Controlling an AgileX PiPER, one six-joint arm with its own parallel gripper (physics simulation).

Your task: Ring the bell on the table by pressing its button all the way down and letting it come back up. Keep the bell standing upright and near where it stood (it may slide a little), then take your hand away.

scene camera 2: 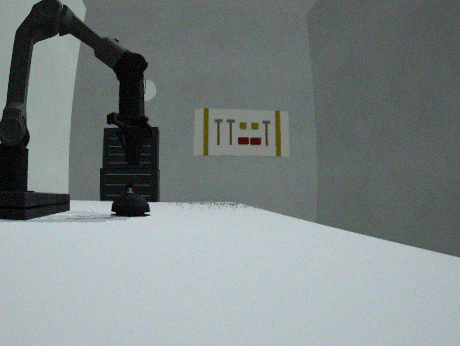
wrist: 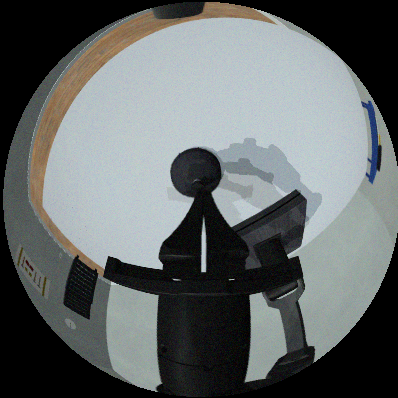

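The dark dome-shaped bell stands upright on the white table. Its small light button shows raised on top in the scene view; in the wrist view the button shows just beyond the fingertips. My gripper is shut and empty, pointing down. In the scene view its tips are above the bell, with a gap between them and the button.
The arm's base stands on the table to the left of the bell in the scene view. A dark drawer cabinet is behind the table. A tool board hangs on the wall.
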